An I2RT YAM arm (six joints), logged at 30 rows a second.
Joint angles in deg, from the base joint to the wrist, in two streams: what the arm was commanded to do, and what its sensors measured. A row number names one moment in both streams.
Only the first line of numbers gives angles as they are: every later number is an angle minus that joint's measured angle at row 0.
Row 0, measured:
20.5 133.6 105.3 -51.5 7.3 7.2
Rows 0 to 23, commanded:
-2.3 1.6 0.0 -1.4 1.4 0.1
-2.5 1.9 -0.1 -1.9 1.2 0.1
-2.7 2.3 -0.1 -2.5 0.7 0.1
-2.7 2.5 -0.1 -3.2 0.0 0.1
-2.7 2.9 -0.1 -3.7 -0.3 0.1
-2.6 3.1 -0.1 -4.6 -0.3 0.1
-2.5 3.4 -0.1 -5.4 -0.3 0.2
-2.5 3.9 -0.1 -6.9 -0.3 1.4
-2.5 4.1 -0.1 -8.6 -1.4 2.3
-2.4 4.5 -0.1 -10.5 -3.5 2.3
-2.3 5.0 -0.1 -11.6 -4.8 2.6
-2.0 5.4 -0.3 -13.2 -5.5 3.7
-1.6 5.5 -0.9 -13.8 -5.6 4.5
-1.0 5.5 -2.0 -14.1 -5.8 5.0
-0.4 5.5 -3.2 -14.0 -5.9 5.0
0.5 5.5 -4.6 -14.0 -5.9 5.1
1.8 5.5 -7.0 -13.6 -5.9 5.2
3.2 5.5 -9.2 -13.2 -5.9 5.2
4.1 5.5 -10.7 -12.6 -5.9 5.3
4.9 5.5 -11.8 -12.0 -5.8 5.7
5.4 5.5 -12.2 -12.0 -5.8 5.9
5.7 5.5 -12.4 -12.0 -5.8 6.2
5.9 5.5 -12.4 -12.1 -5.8 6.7
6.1 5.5 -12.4 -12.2 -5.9 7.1
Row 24, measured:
4.3 -2.6 -6.8 -11.9 3.6 5.0
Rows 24 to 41, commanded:
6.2 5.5 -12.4 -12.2 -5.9 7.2
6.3 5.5 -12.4 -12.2 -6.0 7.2
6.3 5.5 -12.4 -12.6 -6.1 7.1
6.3 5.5 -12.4 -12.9 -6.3 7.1
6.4 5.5 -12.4 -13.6 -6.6 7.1
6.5 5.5 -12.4 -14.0 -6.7 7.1
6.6 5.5 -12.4 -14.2 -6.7 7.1
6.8 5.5 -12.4 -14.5 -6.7 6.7
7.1 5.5 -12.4 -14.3 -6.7 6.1
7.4 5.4 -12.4 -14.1 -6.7 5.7
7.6 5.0 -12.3 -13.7 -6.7 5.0
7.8 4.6 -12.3 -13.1 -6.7 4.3
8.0 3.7 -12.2 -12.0 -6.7 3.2
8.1 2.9 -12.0 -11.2 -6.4 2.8
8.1 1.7 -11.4 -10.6 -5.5 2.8
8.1 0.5 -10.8 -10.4 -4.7 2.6
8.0 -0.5 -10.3 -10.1 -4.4 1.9
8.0 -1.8 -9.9 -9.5 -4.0 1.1
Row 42, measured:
6.0 -3.8 -8.0 -11.4 5.3 3.7
